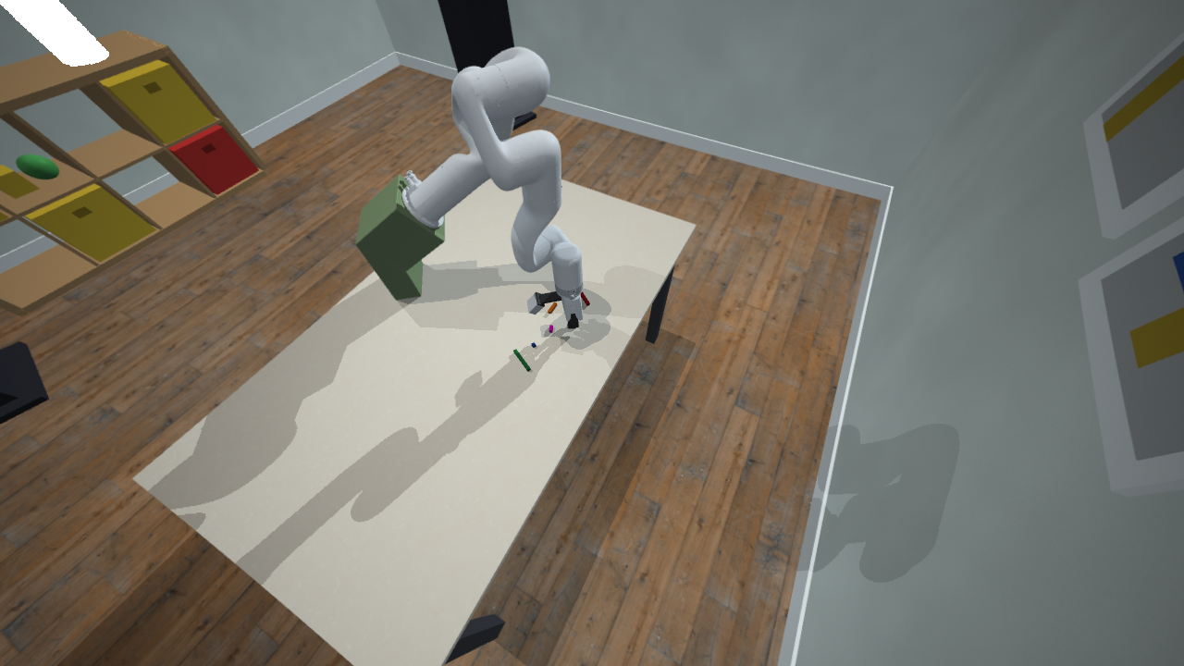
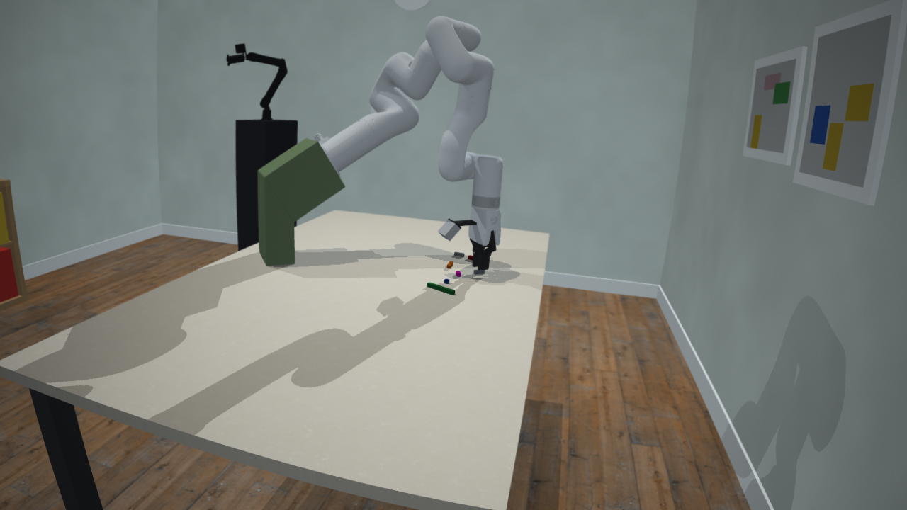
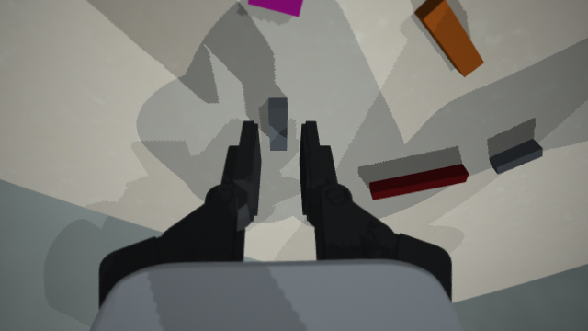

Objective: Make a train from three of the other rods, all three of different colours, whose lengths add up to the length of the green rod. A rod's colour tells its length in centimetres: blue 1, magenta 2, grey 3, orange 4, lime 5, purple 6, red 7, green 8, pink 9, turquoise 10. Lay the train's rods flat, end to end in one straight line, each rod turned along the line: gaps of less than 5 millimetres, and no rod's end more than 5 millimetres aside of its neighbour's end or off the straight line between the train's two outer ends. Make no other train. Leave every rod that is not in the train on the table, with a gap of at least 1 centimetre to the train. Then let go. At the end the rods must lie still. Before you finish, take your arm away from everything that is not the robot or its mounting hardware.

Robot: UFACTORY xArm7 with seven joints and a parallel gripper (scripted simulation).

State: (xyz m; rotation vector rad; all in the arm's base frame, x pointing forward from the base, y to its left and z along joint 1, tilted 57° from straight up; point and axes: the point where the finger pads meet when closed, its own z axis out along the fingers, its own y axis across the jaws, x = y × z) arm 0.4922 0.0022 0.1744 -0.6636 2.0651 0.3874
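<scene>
My gripper is now 13 cm to the left of the blue rod, 4 cm past it and 3 cm above it. Round my hand: magenta rod (5 cm to the right, 4 cm behind, 3 cm below); red rod (10 cm to the left, 5 cm behind, 3 cm below); orange rod (9 cm behind, 3 cm below).
</scene>
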